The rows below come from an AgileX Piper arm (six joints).
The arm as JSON. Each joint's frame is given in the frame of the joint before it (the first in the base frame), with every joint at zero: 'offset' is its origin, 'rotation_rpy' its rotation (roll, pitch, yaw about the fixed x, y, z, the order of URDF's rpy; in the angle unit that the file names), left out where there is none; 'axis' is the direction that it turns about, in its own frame. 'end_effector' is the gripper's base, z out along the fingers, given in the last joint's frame.
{
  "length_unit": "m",
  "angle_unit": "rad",
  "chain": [
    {
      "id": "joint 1",
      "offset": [
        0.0,
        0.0,
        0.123
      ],
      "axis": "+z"
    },
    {
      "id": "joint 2",
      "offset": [
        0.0,
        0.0,
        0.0
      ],
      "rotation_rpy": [
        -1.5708,
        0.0,
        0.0
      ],
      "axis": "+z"
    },
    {
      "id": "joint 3",
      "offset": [
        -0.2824,
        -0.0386,
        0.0
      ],
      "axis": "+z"
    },
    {
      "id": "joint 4",
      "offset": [
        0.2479,
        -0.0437,
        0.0
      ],
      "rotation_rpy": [
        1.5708,
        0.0,
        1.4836
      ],
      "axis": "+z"
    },
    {
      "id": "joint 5",
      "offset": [
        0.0,
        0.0,
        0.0
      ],
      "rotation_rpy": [
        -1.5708,
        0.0,
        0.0
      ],
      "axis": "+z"
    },
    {
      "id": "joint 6",
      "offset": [
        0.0,
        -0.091,
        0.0
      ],
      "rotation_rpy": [
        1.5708,
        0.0,
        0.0
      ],
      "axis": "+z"
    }
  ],
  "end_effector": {
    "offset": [
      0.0,
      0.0,
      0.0
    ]
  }
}
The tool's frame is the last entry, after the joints.
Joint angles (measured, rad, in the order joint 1, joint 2, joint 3, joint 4, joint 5, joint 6), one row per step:
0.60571, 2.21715, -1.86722, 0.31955, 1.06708, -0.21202
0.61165, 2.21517, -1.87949, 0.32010, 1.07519, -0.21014
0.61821, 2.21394, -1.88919, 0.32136, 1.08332, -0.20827
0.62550, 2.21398, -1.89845, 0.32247, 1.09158, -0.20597
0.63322, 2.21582, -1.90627, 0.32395, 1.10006, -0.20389
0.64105, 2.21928, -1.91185, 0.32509, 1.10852, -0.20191
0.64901, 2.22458, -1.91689, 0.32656, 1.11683, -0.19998
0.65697, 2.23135, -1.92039, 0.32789, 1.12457, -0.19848
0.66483, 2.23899, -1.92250, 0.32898, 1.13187, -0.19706
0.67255, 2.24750, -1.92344, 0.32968, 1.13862, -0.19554
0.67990, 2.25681, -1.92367, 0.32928, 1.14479, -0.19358
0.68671, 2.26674, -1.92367, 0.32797, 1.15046, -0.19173
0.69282, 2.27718, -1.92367, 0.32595, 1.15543, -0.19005
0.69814, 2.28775, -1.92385, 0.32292, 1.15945, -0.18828
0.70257, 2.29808, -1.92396, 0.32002, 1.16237, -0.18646
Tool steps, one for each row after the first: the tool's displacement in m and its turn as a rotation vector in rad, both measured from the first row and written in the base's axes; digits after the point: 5 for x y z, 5 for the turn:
-0.00124, 0.00274, 0.00411, 0.00480, -0.00400, 0.00652
-0.00296, 0.00557, 0.00720, 0.00827, -0.00486, 0.01353
-0.00491, 0.00865, 0.00956, 0.01057, -0.00412, 0.02097
-0.00707, 0.01188, 0.01069, 0.01115, -0.00042, 0.02905
-0.00939, 0.01502, 0.01043, 0.00918, 0.00616, 0.03739
-0.01170, 0.01828, 0.00917, 0.00608, 0.01470, 0.04579
-0.01405, 0.02148, 0.00680, 0.00129, 0.02493, 0.05442
-0.01644, 0.02457, 0.00364, -0.00489, 0.03643, 0.06293
-0.01883, 0.02753, -0.00023, -0.01240, 0.04889, 0.07108
-0.02109, 0.03025, -0.00469, -0.02146, 0.06156, 0.07848
-0.02313, 0.03271, -0.00952, -0.03158, 0.07387, 0.08547
-0.02490, 0.03488, -0.01459, -0.04226, 0.08549, 0.09184
-0.02632, 0.03674, -0.01969, -0.05324, 0.09571, 0.09727
-0.02744, 0.03829, -0.02467, -0.06346, 0.10497, 0.10141

